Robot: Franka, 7 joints.
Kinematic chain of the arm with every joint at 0, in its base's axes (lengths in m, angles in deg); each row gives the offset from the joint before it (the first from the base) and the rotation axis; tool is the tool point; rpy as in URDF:
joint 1: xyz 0 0 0.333 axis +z
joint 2: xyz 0 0 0 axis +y
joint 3: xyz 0 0 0.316 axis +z
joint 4: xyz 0.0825 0 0 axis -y
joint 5: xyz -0.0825 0 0.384 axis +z
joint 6: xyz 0 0 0 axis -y
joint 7: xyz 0.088 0 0 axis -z
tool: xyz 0 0 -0.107 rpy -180 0 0
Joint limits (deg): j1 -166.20..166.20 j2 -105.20..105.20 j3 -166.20..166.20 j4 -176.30..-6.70 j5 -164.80..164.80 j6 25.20..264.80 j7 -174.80..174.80
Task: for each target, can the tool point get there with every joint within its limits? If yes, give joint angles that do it. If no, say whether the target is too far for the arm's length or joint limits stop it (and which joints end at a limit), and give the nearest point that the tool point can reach.
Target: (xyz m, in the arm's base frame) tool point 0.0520 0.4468 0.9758
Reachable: yes | joints -88.13 -64.47 23.41 -42.89 120.91 192.24 65.17
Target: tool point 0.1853 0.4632 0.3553
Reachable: yes | joints -59.62 -33.85 106.85 -110.45 57.66 51.45 141.97
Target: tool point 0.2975 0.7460 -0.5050
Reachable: no: too far | nearest point 0.2250 0.5641 -0.2505 | short by 0.321 m
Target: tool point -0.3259 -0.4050 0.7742
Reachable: yes | joints -108.63 -11.91 -22.07 -93.73 -125.89 165.50 -5.10
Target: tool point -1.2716 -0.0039 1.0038
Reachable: no: too far | nearest point -0.7588 -0.0023 0.7333 | short by 0.580 m
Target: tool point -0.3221 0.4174 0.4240
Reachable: yes | joints -120.99 -16.27 -93.96 -124.45 -94.56 76.17 -95.97
